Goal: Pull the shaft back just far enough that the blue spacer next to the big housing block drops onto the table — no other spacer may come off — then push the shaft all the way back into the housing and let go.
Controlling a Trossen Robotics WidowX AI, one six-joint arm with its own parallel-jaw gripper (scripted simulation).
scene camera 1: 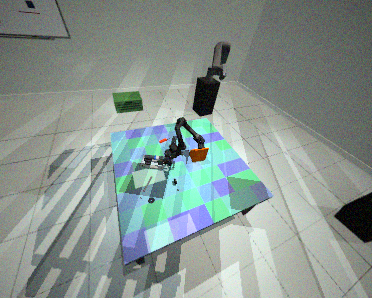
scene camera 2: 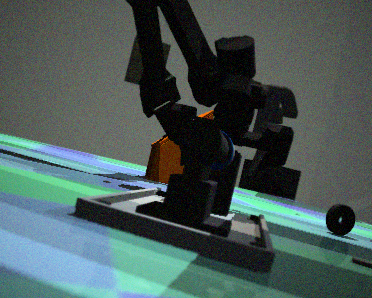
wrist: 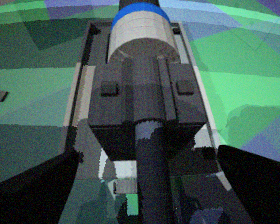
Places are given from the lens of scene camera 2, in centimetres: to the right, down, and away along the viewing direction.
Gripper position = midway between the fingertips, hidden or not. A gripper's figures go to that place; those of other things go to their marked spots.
my gripper [scene camera 2: 214,171]: 4, 3, 47
dark housing block [scene camera 2: 193,213]: 1, 5, 28
